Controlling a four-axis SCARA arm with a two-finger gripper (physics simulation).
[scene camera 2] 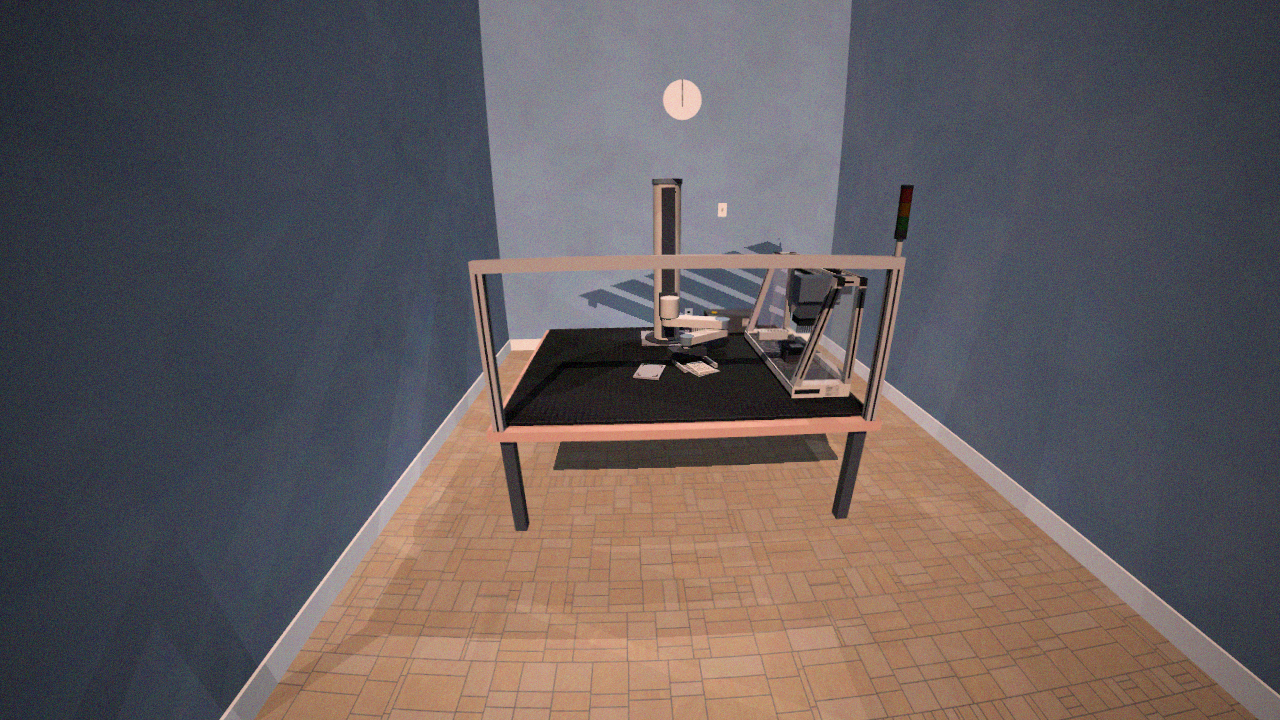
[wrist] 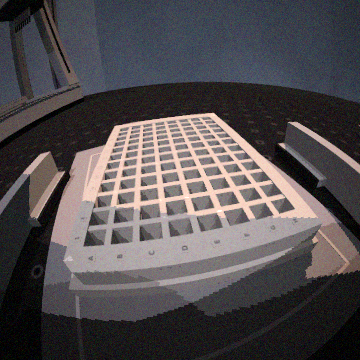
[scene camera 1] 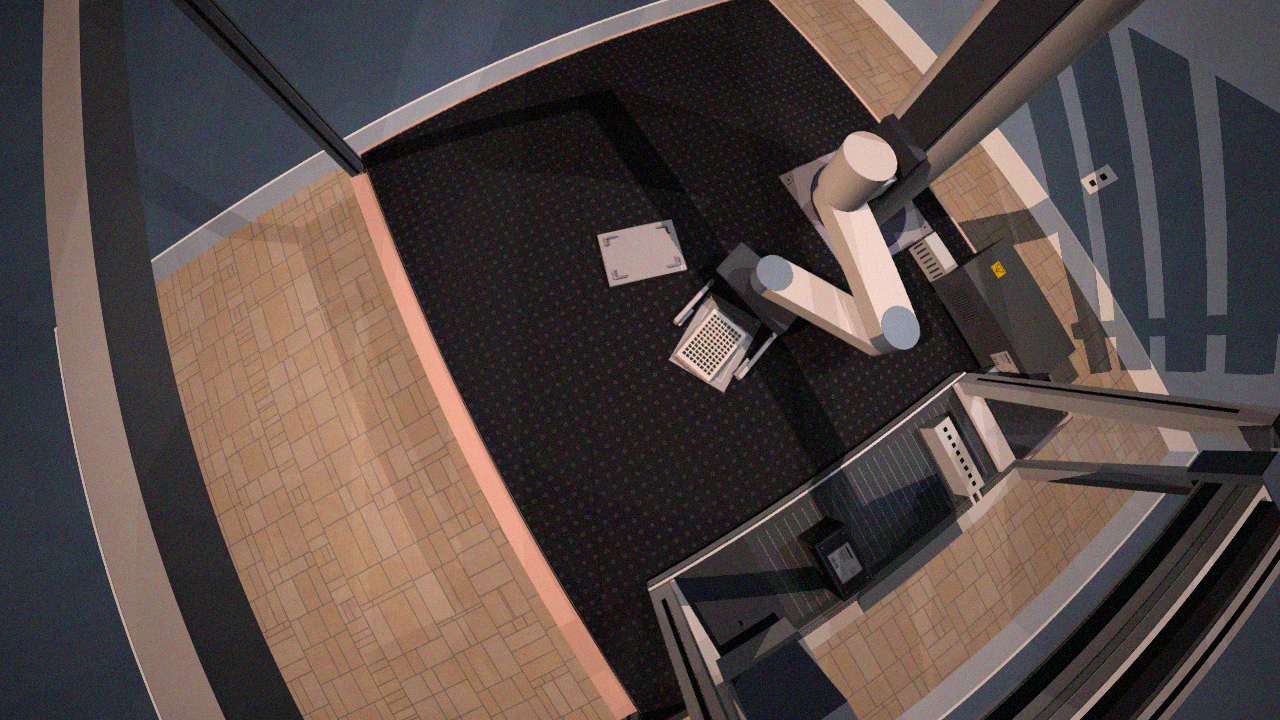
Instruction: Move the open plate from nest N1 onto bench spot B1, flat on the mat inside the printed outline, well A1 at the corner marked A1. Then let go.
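Seen in the pictures: gripper, fingertip midpoint: (scene camera 2: 701, 368) (wrist: 172, 144) (scene camera 1: 706, 350); arm's base, link origin: (scene camera 2: 666, 339).
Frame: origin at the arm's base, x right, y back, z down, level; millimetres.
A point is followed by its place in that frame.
Note:
The open white well plate (scene camera 1: 713, 342) {x -116, y -506, z -29 mm} (scene camera 2: 700, 368) {x -117, y -535, z -29 mm} (wrist: 172, 175) {x -114, y -491, z -27 mm} rests on the pale bench-spot mat (scene camera 1: 721, 385) {x -197, y -534, z -15 mm} (wrist: 70, 200) {x -171, y -480, z -15 mm}. It looks flat. Parts of the mat's printed outline show outside the plate at the left and near right in the wrist view. The plate's letters run from A at the near left, with well A1 at that corner; the mat's own A1 mark is not legible. My gripper (scene camera 1: 708, 349) {x -122, y -525, z -25 mm} (scene camera 2: 696, 364) {x -122, y -525, z -25 mm} (wrist: 172, 144) {x -122, y -525, z -25 mm} is open, one finger on each side of the plate, with gaps to both sides. Nest N1 (scene camera 1: 641, 253) {x 119, y -536, z -25 mm} (scene camera 2: 649, 371) {x 125, y -547, z -24 mm}, with corner brackets, is empty.
A framed machine (scene camera 1: 738, 528) {x -450, y -649, z -32 mm} (scene camera 2: 819, 391) {x -569, y -851, z -41 mm} with a dark block (scene camera 1: 836, 557) {x -556, y -539, z -133 mm} and a white holed strip (scene camera 1: 954, 456) {x -557, y -216, z -107 mm} stands on the plate's right side. A dark controller box (scene camera 1: 1011, 308) {x -385, y 92, z -128 mm} stands behind. The arm reaches over the black table mat (scene camera 1: 572, 402) {x -81, y -805, z -13 mm}.

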